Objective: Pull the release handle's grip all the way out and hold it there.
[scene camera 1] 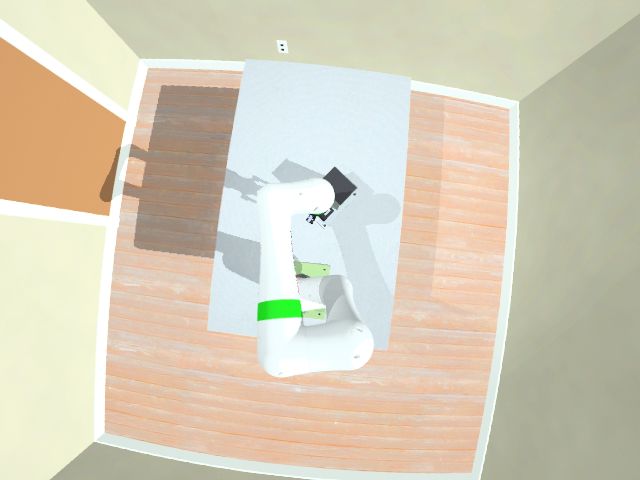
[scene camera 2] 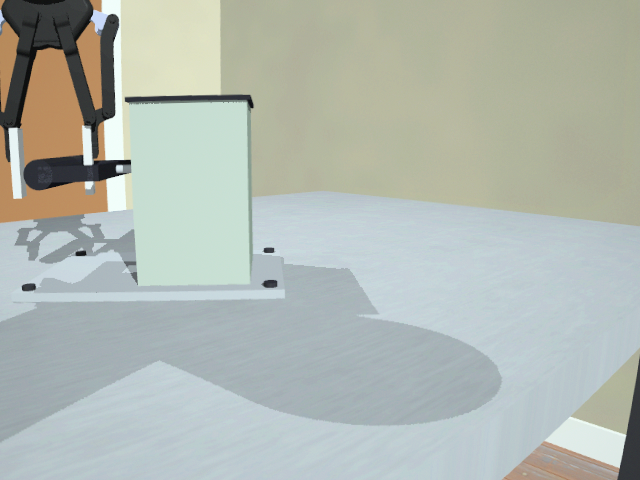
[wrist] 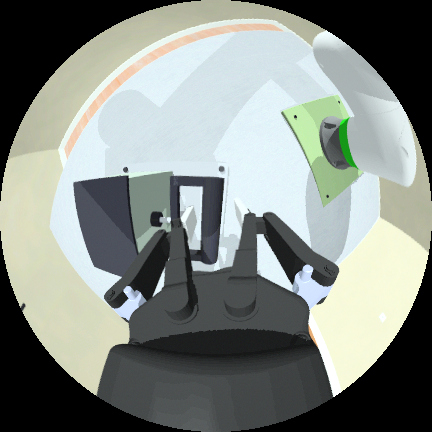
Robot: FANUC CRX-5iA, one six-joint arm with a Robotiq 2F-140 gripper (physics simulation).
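Observation:
The release handle's dark grip (scene camera 2: 40, 174) (wrist: 213, 235) is a thick bar on a dark rectangular frame, out from the face of a pale green box (scene camera 2: 191, 191) (wrist: 150, 200). The frame's inner side is close to the box face. My gripper (scene camera 1: 317, 219) (scene camera 2: 53, 178) (wrist: 214, 209) points down over the handle and is partly open. One white finger passes through the frame's opening and the other is outside the grip. The grip lies between them with gaps, and they are not closed on it. The arm hides most of the handle in the first scene view.
The box has a dark top (scene camera 1: 341, 183) (scene camera 2: 191, 98) (wrist: 107, 220) and a bolted base plate (scene camera 2: 206, 295). A black knob (wrist: 156, 219) sticks out of its face beside the frame. The arm's green mounting plate (scene camera 1: 315, 269) (wrist: 310, 135) is on the same pale table (scene camera 1: 320, 113) (scene camera 2: 413, 258).

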